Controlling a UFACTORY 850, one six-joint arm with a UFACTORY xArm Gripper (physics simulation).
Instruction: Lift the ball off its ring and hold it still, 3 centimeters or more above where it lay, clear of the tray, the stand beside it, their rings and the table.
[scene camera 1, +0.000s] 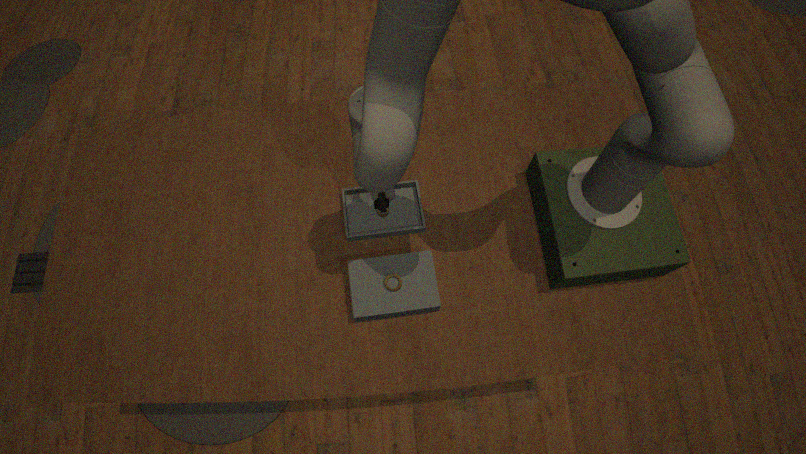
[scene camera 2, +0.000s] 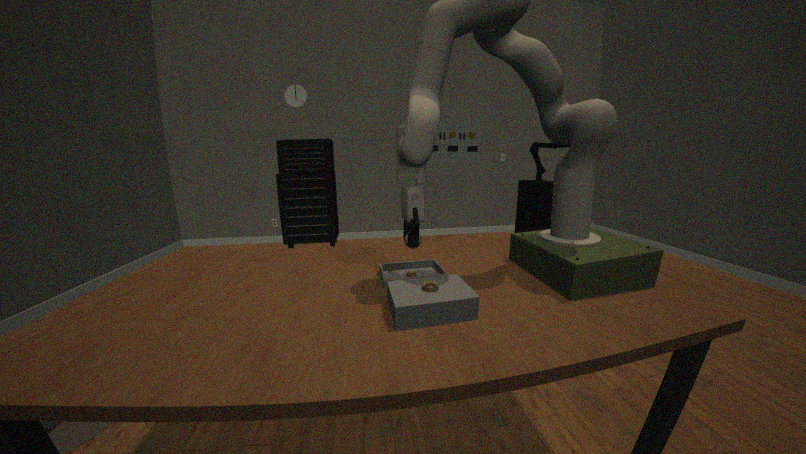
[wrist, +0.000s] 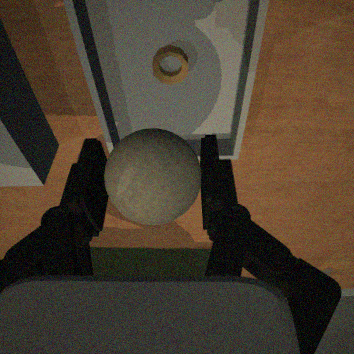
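Note:
A pale round ball (wrist: 152, 176) sits between the two black fingers of my gripper (scene camera 1: 381, 201) (scene camera 2: 412, 237) (wrist: 152, 154), which is shut on it. In scene camera 2, the gripper hangs well above the grey tray (scene camera 1: 383, 234) (scene camera 2: 408, 263) (wrist: 252, 85), with a visible gap below the fingers. The fingers mostly hide the ball in both scene views. A yellow ring (scene camera 2: 412, 274) (wrist: 170, 79) lies bare on the tray floor. The grey stand (scene camera 1: 406, 301) (scene camera 2: 434, 313) (wrist: 22, 105) is beside the tray and carries another yellow ring (scene camera 1: 393, 290) (scene camera 2: 429, 291), also bare.
The arm's green base block (scene camera 1: 620, 262) (scene camera 2: 614, 279) stands on the wooden table (scene camera 1: 225, 310) (scene camera 2: 225, 349), to the right of the tray and stand in both scene views. A dark cabinet (scene camera 2: 308, 194) stands against the back wall.

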